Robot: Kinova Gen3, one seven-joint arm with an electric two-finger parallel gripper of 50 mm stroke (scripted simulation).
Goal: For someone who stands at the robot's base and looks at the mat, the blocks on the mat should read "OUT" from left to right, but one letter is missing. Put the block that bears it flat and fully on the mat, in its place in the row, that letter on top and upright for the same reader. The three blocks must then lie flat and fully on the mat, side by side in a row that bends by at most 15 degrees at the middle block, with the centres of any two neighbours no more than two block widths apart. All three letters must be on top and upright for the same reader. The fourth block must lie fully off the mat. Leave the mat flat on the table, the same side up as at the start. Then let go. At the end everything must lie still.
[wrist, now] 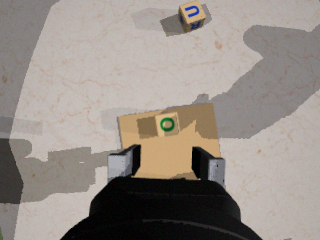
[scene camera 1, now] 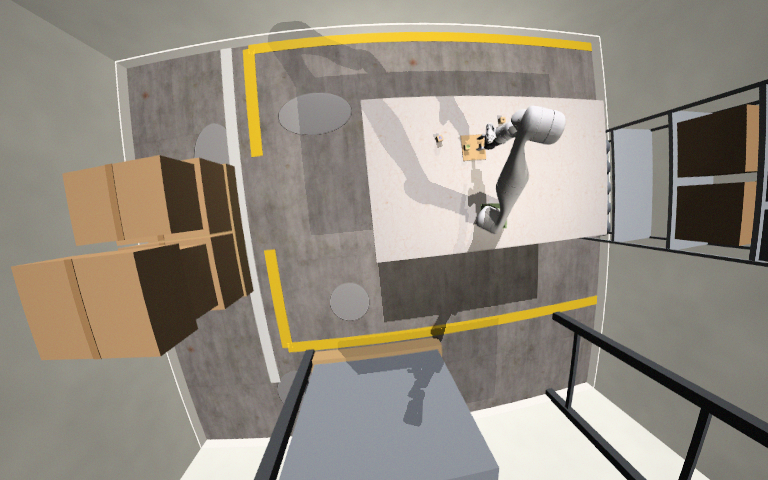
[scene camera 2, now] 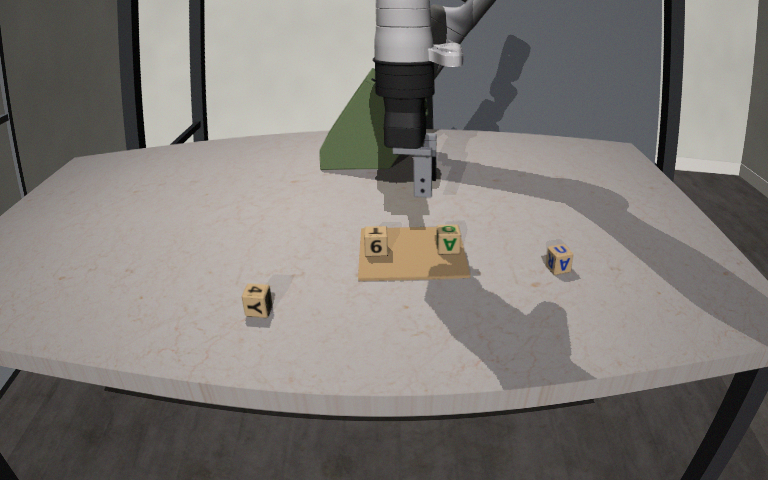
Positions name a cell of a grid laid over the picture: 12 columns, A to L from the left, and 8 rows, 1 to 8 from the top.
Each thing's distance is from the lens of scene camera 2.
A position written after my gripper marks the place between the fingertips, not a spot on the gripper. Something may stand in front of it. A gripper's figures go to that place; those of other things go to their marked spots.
my gripper (scene camera 2: G4): 0.79 m
tan mat (scene camera 2: G5): 0.81 m
block (scene camera 2: E6): 0.69 m
The marked spots on the block and the tan mat are 0.24 m apart.
